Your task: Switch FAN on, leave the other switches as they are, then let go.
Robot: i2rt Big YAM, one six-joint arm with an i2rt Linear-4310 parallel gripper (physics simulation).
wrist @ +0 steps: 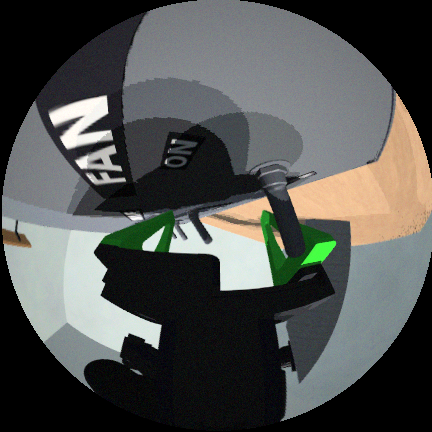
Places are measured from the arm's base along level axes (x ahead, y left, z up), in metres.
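Pixels of known places: gripper, fingertip midpoint: (217, 214); arm's base, origin of the base link: (296, 353).
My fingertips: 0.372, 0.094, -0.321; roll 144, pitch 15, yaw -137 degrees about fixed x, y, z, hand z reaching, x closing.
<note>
Ahead of a thing's pixels: the offset from my fingertips to its top centre, as dx, dy, dz. Level surfaces: height alone.
The grey switch panel (280, 65) fills the upper part of the wrist view. It carries a white FAN label {+0.094, -0.059, +0.031} (103, 145) on a dark strip and a small ON plate (181, 151). The dark FAN lever {+0.016, -0.076, +0.033} (284, 207) sticks out of a round collar at the right of the ON plate and slants down and to the right in the view, away from that plate. My gripper (217, 214) is open, with its green fingers wide apart and nothing between them. The lever overlaps the right finger and hides part of it; whether they touch I cannot tell.
More dark levers (201, 228) (180, 231) stand farther along the panel, seen between the fingers. A light wooden surface {dz -0.102} (345, 200) lies beyond the panel at the right. A small brown ledge (15, 238) shows at the far left. Shadows fall over the panel.
</note>
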